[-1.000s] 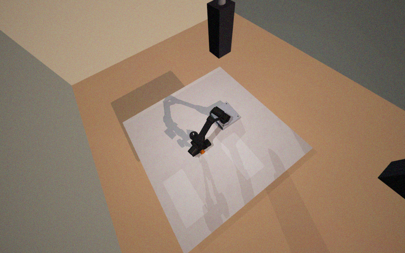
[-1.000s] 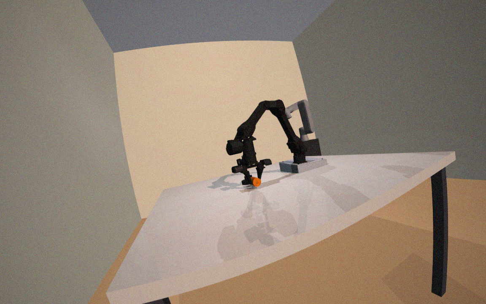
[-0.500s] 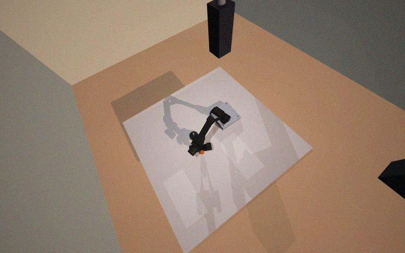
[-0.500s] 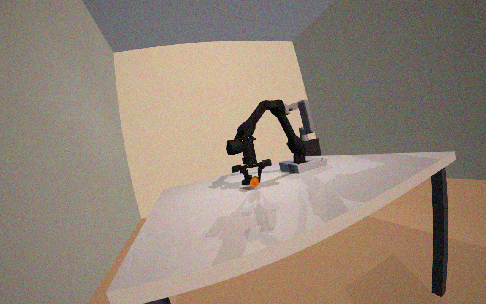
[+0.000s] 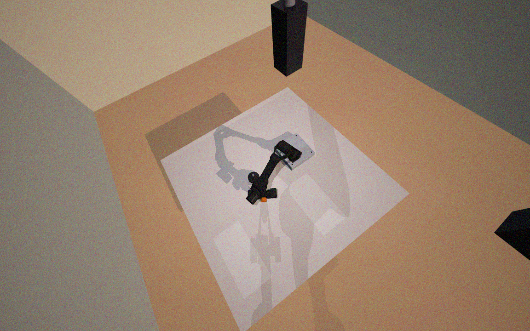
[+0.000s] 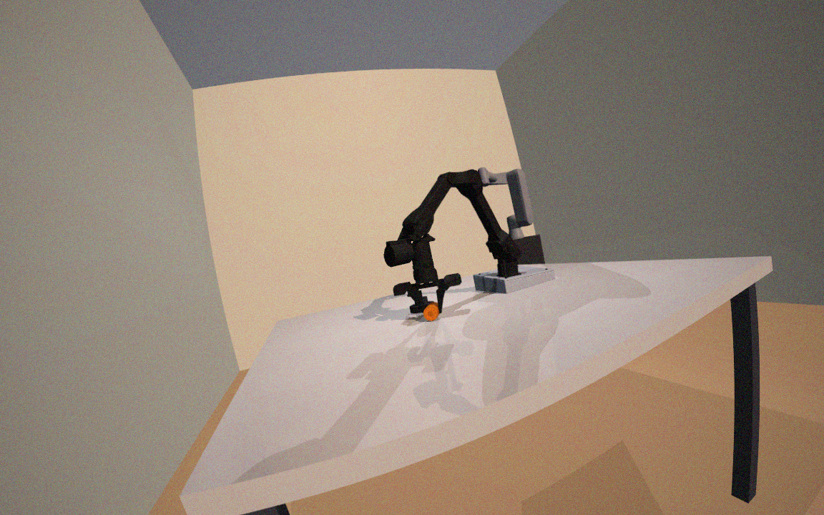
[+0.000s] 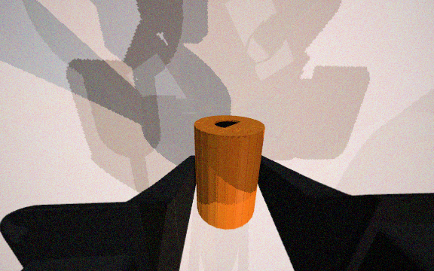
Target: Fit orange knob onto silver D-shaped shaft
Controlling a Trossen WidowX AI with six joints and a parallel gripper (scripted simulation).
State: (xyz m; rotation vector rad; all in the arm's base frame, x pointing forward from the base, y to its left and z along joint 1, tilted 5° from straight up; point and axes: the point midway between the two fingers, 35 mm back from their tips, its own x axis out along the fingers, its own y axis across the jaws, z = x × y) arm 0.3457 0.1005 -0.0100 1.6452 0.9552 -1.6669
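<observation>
Right now the orange knob is 10 mm to the left of my gripper tip, 10 mm ahead of it and 10 mm above it. The rest, counted from my gripper tip: dark round pedestal (170 mm to the right, 30 mm behind, 20 mm above).
</observation>
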